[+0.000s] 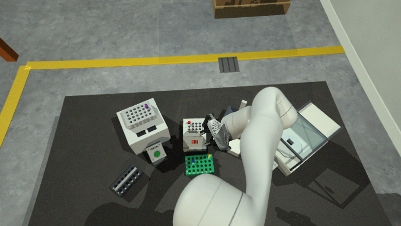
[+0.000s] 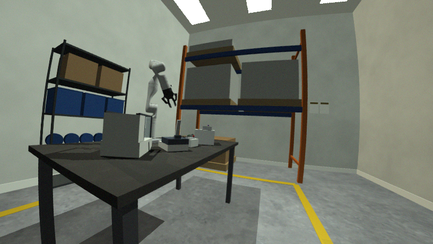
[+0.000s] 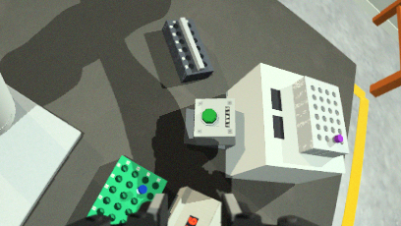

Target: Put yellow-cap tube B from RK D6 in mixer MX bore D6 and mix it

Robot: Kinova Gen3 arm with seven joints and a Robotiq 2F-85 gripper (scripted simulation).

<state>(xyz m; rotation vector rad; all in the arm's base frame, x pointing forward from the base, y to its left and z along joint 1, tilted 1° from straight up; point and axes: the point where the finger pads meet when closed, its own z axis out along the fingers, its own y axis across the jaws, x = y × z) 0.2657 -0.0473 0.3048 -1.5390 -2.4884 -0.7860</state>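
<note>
Right now my hand is 30 cm above the tube B, 3 cm short of it and 2 cm to the left of it. From my hand the other things lie so: blue-capped tube 30 cm below, 5 cm to the left, 1 cm ahead; dry block DB 30 cm below, 15 cm ahead, 3 cm to the left; green tube rack RK 31 cm below, 3 cm to the left.
</note>
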